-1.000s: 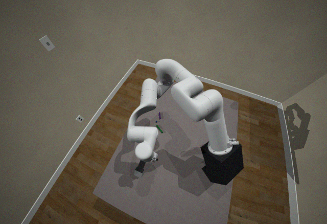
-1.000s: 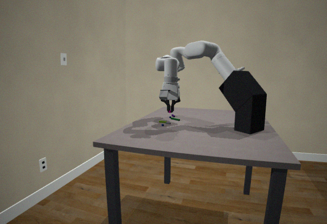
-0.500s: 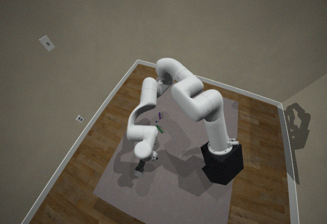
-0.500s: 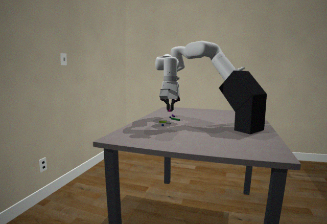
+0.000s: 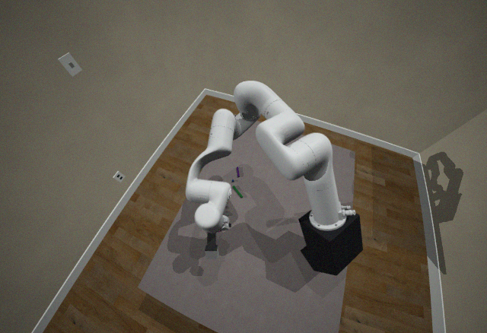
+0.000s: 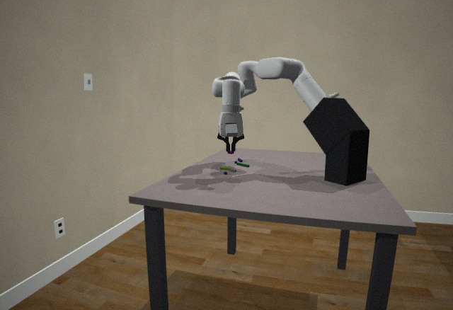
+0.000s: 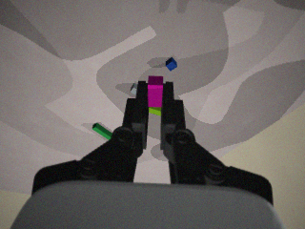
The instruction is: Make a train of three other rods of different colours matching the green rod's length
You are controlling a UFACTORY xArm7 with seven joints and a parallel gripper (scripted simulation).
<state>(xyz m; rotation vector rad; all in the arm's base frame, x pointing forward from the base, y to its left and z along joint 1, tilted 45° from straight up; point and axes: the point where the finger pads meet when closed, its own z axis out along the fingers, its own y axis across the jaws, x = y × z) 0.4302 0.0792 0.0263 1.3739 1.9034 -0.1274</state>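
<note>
My gripper is now 12 cm above the grey rod, 8 cm to the left of it and 1 cm past it. From my hand the other things lie so: magenta rod (2 cm below, 1 cm to the left); then green rod (21 cm to the right, 12 cm below, 6 cm behind); then lime rod (12 cm to the right, 12 cm below, 3 cm ahead).
</note>
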